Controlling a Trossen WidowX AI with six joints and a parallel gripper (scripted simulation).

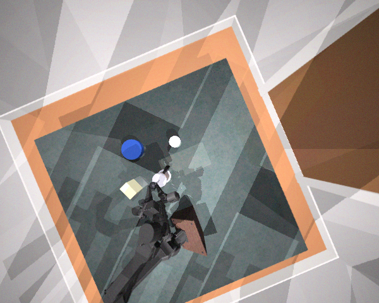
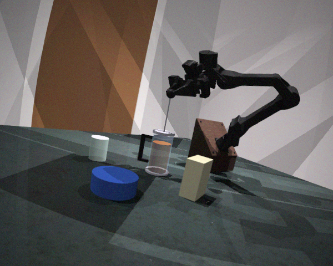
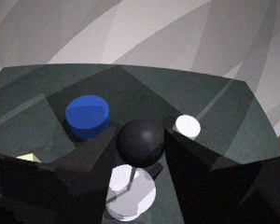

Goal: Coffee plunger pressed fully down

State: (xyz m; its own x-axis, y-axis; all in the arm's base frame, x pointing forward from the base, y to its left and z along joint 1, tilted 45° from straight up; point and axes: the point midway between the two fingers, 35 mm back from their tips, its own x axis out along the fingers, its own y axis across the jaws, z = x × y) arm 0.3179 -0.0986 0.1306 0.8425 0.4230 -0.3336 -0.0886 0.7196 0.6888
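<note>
My gripper tip is now 140 mm above the glass coffee press and 10 mm to the left of it. The rest, counted from my gripper tip: cream block (220 mm below, 190 mm to the left, 20 mm behind).
</note>
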